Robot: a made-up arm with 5 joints. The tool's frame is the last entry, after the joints. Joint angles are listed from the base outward.
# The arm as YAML. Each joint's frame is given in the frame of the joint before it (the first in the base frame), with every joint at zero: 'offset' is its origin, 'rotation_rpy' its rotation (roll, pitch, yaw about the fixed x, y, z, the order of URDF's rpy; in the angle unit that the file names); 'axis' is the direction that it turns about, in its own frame. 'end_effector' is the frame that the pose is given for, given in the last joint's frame.
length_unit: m
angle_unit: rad
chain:
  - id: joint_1
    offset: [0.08, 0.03, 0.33]
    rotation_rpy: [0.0, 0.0, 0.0]
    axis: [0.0, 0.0, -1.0]
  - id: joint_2
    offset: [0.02, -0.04, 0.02]
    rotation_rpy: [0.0, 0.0, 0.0]
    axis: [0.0, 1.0, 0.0]
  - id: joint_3
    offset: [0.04, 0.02, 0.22]
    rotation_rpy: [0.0, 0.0, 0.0]
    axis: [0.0, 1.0, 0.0]
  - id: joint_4
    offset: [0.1, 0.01, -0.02]
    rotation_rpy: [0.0, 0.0, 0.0]
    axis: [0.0, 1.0, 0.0]
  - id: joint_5
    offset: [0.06, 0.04, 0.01]
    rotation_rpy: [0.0, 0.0, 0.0]
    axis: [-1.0, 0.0, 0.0]
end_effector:
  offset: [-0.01, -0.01, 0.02]
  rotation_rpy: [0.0, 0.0, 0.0]
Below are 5 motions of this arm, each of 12 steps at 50 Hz.
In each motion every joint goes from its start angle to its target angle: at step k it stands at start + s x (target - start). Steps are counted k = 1, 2, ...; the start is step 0. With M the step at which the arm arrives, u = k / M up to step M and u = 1 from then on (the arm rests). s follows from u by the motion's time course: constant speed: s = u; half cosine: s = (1 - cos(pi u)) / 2; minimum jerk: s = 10 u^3 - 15 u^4 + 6 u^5.
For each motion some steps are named. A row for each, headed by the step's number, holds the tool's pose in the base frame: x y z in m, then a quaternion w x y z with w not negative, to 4 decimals.
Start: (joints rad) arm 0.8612 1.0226 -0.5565 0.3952 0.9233
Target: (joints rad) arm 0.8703 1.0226 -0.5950 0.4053 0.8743
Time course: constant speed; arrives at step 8
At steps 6, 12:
6: 0.3469 -0.2245 0.3531 0.8219 -0.2004 0.4989 -0.1882
12: 0.3467 -0.2259 0.3544 0.8235 -0.1966 0.4955 -0.1940

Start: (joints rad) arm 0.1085 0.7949 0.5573 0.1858 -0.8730
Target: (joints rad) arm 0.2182 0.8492 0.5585 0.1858 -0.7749
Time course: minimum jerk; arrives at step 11
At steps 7, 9, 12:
7: 0.3019 -0.0038 0.3159 0.6194 0.3350 0.6251 -0.3368
9: 0.3010 -0.0088 0.3135 0.6149 0.3347 0.6286 -0.3387
12: 0.3008 -0.0099 0.3130 0.6140 0.3346 0.6294 -0.3390

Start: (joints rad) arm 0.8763 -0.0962 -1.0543 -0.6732 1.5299
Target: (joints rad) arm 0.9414 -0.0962 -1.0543 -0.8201 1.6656
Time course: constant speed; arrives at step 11
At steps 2, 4, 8, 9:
2: 0.1593 0.0115 0.6984 0.1466 -0.6257 -0.3328 -0.6901
4: 0.1589 0.0112 0.6977 0.1255 -0.6249 -0.3290 -0.6968
8: 0.1580 0.0106 0.6961 0.0833 -0.6220 -0.3208 -0.7094
9: 0.1578 0.0104 0.6958 0.0728 -0.6210 -0.3187 -0.7124

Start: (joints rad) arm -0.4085 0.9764 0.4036 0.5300 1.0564
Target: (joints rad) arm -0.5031 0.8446 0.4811 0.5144 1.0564
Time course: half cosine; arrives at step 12
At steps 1, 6, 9, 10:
1: 0.2779 0.1624 0.2819 0.4051 -0.4287 0.6307 0.5043
6: 0.2702 0.1706 0.2951 0.4061 -0.4478 0.6109 0.5112
9: 0.2639 0.1760 0.3046 0.4067 -0.4613 0.5959 0.5164
10: 0.2624 0.1772 0.3067 0.4069 -0.4643 0.5925 0.5176

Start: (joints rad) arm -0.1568 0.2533 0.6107 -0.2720 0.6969
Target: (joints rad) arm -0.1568 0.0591 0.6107 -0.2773 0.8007
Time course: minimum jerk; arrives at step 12
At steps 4, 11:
4: 0.2897 0.0992 0.4705 0.8907 -0.3573 0.2270 0.1658
11: 0.2689 0.0977 0.4989 0.8945 -0.3949 0.1496 0.1467

